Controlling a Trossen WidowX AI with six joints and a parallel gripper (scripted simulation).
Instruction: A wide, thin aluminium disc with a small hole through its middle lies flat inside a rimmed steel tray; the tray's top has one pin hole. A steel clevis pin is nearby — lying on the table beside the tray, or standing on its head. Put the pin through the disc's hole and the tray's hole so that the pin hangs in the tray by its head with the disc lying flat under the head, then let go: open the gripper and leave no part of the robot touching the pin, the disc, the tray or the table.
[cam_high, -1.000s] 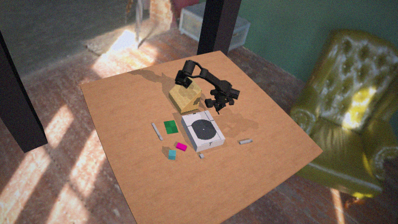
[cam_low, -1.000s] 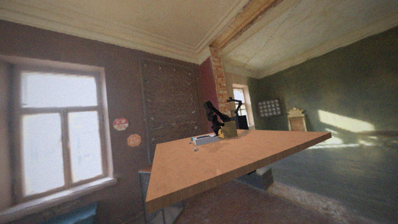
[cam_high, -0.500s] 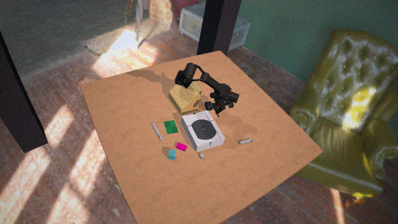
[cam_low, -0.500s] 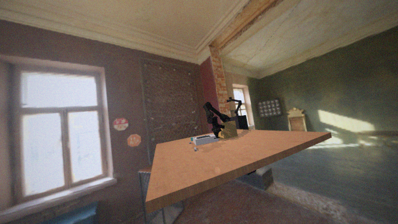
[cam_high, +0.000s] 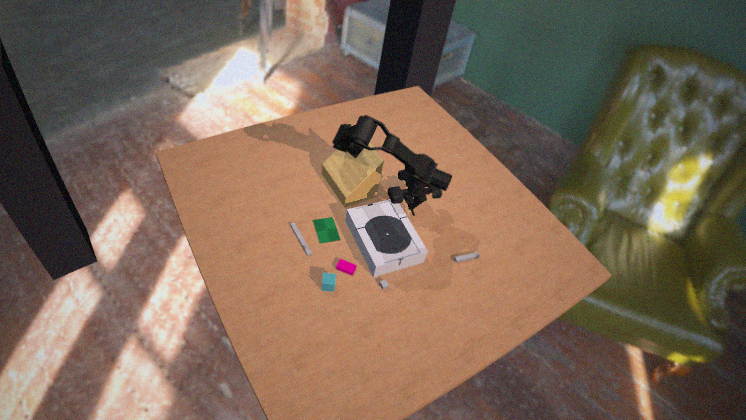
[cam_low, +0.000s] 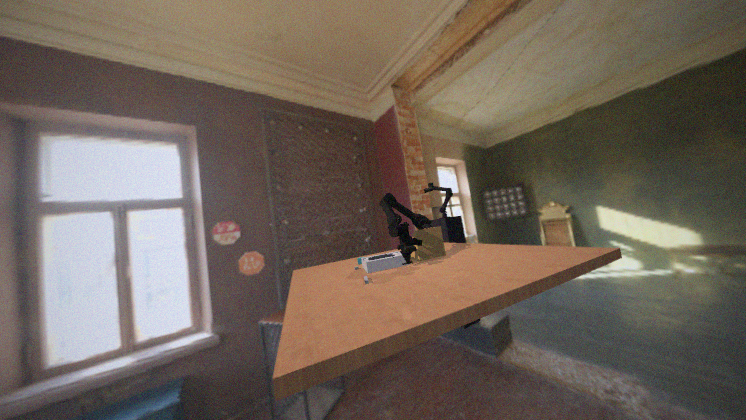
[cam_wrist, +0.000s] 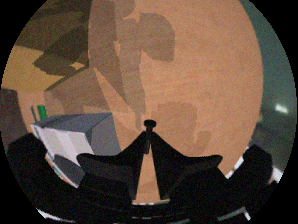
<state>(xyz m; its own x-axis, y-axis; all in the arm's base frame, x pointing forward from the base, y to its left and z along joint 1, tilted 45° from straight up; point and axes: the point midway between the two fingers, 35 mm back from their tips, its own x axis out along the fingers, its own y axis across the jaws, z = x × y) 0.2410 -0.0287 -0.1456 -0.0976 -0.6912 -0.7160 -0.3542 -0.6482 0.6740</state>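
The dark grey disc lies 70 mm ahead of my gripper tip, 170 mm to the right of it and 40 mm above it. The rest, counted from my gripper tip: dark clevis pin 10 mm ahead, 10 mm above; then green tile 80 mm behind, 310 mm to the right, 20 mm below; then rimmed tray 60 mm ahead, 170 mm to the right, 30 mm above.
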